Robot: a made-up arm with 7 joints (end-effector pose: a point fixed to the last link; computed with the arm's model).
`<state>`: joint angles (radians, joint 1 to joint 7).
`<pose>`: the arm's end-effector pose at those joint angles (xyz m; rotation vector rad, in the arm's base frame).
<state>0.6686 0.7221 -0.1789 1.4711 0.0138 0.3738 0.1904</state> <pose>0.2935 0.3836 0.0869 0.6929 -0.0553 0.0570</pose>
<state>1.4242 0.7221 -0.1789 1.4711 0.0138 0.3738 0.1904</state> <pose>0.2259 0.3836 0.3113 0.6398 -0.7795 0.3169</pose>
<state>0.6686 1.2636 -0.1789 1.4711 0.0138 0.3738 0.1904</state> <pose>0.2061 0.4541 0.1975 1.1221 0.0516 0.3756</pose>
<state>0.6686 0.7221 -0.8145 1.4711 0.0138 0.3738 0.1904</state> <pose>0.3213 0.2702 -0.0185 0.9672 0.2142 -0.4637</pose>
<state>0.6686 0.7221 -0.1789 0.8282 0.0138 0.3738 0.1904</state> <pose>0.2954 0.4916 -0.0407 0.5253 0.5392 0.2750</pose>
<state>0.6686 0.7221 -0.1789 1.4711 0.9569 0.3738 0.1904</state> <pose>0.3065 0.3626 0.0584 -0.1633 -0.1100 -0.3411</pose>
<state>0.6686 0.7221 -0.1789 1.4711 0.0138 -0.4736 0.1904</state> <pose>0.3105 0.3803 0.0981 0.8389 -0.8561 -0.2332</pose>
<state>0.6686 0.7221 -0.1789 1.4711 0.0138 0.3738 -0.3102</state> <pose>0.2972 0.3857 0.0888 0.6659 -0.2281 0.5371</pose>
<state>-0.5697 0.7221 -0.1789 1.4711 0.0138 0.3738 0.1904</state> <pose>0.0547 0.3836 -0.1940 0.6322 1.1304 -0.3764</pose>
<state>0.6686 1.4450 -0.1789 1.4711 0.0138 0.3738 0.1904</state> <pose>0.1732 0.4595 0.2391 1.2631 0.0893 0.4856</pose>
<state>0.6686 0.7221 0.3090 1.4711 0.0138 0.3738 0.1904</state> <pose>0.2191 0.4712 0.1265 0.4553 -0.2548 0.4447</pose>
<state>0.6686 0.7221 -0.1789 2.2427 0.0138 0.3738 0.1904</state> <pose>0.1669 0.2607 0.1793 0.8333 -0.7798 -0.2159</pose>
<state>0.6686 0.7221 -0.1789 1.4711 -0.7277 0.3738 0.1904</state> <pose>0.2797 0.3762 0.1126 1.3540 -0.0020 0.3939</pose>
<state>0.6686 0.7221 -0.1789 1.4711 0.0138 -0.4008 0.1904</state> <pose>0.3094 0.3811 0.0968 0.8296 -0.7868 -0.2077</pose>
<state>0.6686 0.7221 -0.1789 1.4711 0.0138 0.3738 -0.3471</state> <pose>0.2974 0.3859 0.0890 0.6627 -0.2407 0.5724</pose>
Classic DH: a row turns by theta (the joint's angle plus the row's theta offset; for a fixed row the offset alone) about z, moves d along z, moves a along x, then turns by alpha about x. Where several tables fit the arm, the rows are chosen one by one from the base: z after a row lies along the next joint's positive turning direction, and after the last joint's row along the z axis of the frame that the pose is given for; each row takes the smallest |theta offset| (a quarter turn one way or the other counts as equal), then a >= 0, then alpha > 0; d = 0 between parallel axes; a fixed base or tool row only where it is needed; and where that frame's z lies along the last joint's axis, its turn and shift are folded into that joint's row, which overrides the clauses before.
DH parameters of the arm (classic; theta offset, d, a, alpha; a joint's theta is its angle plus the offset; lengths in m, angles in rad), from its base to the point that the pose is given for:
base (fixed): 0 0.114 -0.023 1.5708
joint 1: -1.5708 -0.165 0.02 -1.5708
joint 2: 1.5708 -0.02 0.024 -1.5708
joint 3: 1.5708 -0.248 0.015 -1.5708
joint 4: 0 -0.027 -0.013 1.5708
joint 5: 0 -0.271 0.007 1.5708
joint 6: -1.5708 0.037 0.001 -1.5708
joint 7: 1.249 0 0.0095 3.1416
tool (fixed): 1.249 -0.025 0 0

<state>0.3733 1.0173 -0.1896 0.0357 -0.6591 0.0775 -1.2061</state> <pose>0.0538 0.6647 -0.0856 2.1049 0.5234 1.1778</pose>
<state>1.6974 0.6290 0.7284 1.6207 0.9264 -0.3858 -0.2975</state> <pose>0.0551 0.4980 0.2937 -1.0603 -2.4531 0.3959</pose>
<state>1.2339 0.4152 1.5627 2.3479 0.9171 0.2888 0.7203</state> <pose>-0.0257 0.3958 0.0740 0.3646 -2.1679 0.4332</pose>
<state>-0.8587 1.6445 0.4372 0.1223 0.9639 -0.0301 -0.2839</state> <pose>-0.0056 0.6886 0.1772 0.9908 0.5875 1.5037</pose>
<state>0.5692 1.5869 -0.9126 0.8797 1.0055 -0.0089 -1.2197</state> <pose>0.1299 0.6213 0.0708 0.9491 0.0374 1.7214</pose>
